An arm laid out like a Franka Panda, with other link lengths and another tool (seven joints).
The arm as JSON. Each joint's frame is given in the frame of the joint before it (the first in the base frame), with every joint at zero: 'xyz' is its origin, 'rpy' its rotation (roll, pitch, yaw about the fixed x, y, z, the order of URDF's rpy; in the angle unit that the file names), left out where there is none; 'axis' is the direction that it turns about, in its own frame. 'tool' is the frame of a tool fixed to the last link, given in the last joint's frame.
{
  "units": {
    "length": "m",
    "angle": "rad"
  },
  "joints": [
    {
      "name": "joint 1",
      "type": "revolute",
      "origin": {
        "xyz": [
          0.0,
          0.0,
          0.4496
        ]
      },
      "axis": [
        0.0,
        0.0,
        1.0
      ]
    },
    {
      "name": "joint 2",
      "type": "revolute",
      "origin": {
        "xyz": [
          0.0,
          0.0,
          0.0
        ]
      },
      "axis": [
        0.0,
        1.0,
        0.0
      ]
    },
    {
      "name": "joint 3",
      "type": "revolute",
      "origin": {
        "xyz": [
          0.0,
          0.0,
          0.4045
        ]
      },
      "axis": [
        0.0,
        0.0,
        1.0
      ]
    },
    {
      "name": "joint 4",
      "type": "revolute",
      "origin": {
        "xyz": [
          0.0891,
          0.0,
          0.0
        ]
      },
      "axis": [
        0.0,
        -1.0,
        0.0
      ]
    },
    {
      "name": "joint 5",
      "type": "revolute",
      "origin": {
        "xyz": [
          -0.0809,
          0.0,
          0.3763
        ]
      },
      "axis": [
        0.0,
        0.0,
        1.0
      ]
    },
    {
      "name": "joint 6",
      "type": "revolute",
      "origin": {
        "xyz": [
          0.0,
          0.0,
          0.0
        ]
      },
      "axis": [
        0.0,
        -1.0,
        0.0
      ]
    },
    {
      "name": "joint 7",
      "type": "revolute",
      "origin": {
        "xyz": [
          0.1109,
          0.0,
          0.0
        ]
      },
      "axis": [
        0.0,
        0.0,
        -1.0
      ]
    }
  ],
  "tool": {
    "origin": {
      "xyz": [
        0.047,
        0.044,
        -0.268
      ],
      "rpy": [
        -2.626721,
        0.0,
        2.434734
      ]
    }
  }
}
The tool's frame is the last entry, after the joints.
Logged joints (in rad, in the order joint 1, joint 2, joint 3, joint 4, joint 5, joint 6, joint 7), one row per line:
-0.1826 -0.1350 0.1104 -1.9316 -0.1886 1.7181 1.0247
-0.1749 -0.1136 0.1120 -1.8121 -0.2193 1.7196 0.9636
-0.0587 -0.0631 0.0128 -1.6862 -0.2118 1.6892 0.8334
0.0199 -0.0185 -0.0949 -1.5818 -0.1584 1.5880 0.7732
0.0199 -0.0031 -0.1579 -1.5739 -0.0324 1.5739 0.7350
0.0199 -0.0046 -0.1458 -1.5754 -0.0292 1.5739 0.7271
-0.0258 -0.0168 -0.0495 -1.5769 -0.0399 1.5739 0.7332
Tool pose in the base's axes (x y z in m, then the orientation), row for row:
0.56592 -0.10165 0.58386 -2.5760 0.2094 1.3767
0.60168 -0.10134 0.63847 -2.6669 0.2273 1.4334
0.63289 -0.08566 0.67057 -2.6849 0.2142 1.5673
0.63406 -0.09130 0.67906 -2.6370 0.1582 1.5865
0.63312 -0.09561 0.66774 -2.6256 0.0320 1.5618
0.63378 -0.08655 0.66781 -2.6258 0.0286 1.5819
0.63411 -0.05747 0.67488 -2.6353 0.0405 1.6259
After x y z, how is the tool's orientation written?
As angles about the fixed x, y, z axes (roll, pitch, yaw), in radians.
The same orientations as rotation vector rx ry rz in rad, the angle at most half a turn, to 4 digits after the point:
-2.1715 -1.6778 0.7289
-2.1994 -1.8119 0.6978
-2.0956 -1.9864 0.6933
-2.0199 -1.9697 0.6750
-1.9589 -1.9250 0.5414
-1.9395 -1.9465 0.5430
-1.9136 -2.0010 0.5588

